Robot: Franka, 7 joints.
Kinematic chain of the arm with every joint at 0, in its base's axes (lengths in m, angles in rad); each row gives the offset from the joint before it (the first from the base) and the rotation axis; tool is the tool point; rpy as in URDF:
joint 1: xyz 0 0 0.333 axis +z
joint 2: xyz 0 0 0 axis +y
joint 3: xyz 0 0 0.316 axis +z
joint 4: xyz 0.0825 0 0 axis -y
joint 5: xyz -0.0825 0 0.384 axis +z
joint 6: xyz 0 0 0 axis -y
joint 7: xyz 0.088 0 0 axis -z
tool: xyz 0 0 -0.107 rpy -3.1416 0 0
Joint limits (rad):
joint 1: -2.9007..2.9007
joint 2: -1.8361..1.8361
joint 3: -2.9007..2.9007
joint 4: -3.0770..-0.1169
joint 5: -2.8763..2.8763
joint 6: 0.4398..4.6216
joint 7: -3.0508..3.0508
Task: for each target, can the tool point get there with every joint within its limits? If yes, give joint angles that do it. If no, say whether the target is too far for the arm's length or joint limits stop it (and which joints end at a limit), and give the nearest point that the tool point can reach.
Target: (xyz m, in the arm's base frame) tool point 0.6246 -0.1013 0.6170
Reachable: yes | joints -0.6034 1.1292 1.1006 -0.6538 -1.6324 4.2779 -1.2107
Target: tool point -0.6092 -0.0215 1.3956
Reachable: no: too far | nearest point -0.4266 -0.0151 1.0771 | short by 0.367 m
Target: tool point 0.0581 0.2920 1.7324
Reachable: no: too far | nearest point 0.0348 0.1751 1.1721 | short by 0.573 m
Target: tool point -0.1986 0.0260 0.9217
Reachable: yes | joints -1.9710 -0.8105 -0.6663 -1.5798 1.3661 1.0028 0.5826
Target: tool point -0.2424 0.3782 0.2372
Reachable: yes | joints 1.5424 0.0977 0.6404 -2.6026 0.4832 2.8250 -0.7296
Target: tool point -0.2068 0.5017 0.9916
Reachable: yes | joints -0.9041 -0.9644 0.5473 -0.5451 -0.2712 2.4359 -1.0710
